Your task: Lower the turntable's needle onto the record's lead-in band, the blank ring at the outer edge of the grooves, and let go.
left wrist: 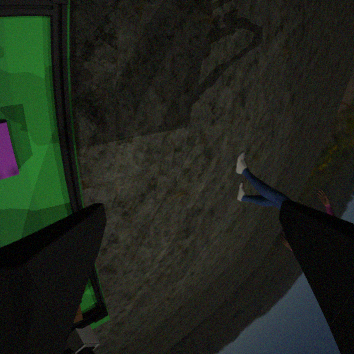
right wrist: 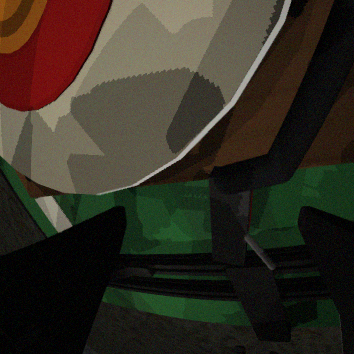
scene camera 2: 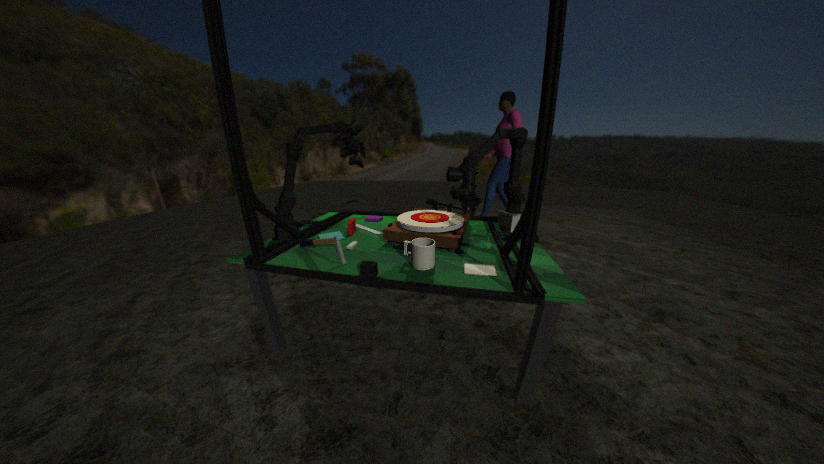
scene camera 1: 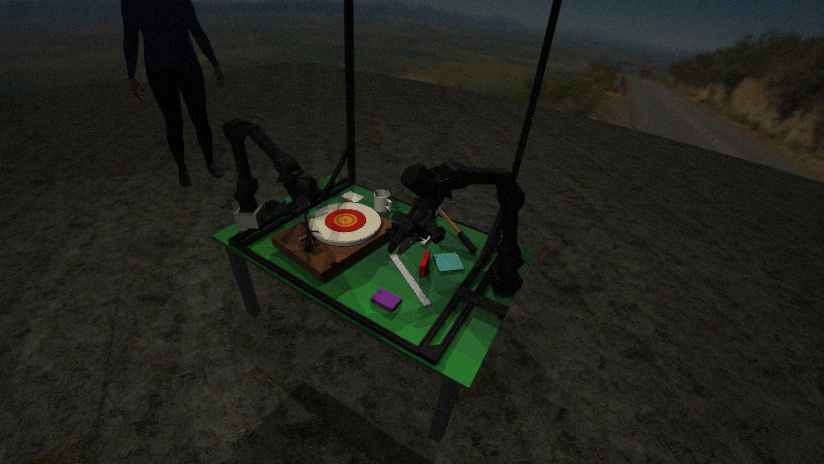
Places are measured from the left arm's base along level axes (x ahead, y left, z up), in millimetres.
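Where they show: left gripper, fingertip midpoint: (left wrist: 194, 211) (scene camera 2: 363, 162) (scene camera 1: 394, 253); right gripper, fingertip midpoint: (right wrist: 214, 216) (scene camera 2: 468, 215); left arm's base, origin of the base link: (scene camera 2: 285, 224) (scene camera 1: 506, 272); right arm's base, origin of the base link: (left wrist: 83, 351) (scene camera 2: 513, 211) (scene camera 1: 248, 208).
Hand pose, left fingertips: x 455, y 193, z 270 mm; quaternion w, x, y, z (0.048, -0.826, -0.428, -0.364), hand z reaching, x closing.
Each offset is from my left fingertips to the top centre of the thing. "spot": to the spot under its first point.
The turntable's brown plinth (scene camera 1: 322, 260) (scene camera 2: 396, 234) bears the cream record (scene camera 1: 371, 225) (scene camera 2: 406, 221) (right wrist: 145, 125) with a red and orange label. The dark tonearm (scene camera 1: 309, 237) (right wrist: 312, 112) ends in a grey headshell {327 mm ahead, 560 mm right, 213 mm down} (right wrist: 227, 225) with a thin finger lift {339 mm ahead, 557 mm right, 201 mm down} (right wrist: 260, 252). In the right wrist view the headshell appears outside the record's edge. The needle is hidden there. My right gripper (right wrist: 214, 216) is open, its fingertips seen on either side of the headshell, with nothing gripped. My left gripper (scene camera 2: 357, 163) (left wrist: 194, 211) is open and empty, away from the turntable.
A mug {spot: 6 mm back, 712 mm right, 256 mm down} (scene camera 1: 381, 200) (scene camera 2: 423, 254) and white card {138 mm ahead, 869 mm right, 323 mm down} (scene camera 1: 352, 196) (scene camera 2: 479, 269) lie beyond the turntable in scene camera 1. A ruler {89 mm back, 243 mm right, 324 mm down} (scene camera 1: 410, 280), red block {155 mm back, 290 mm right, 266 mm down} (scene camera 1: 424, 263), teal pad {262 mm back, 323 mm right, 316 mm down} (scene camera 1: 448, 262), purple block {5 mm ahead, 128 mm right, 308 mm down} (scene camera 1: 386, 299) (left wrist: 7, 151) and wooden-handled tool (scene camera 1: 458, 230) lie toward the left arm. Dark rails border the table.
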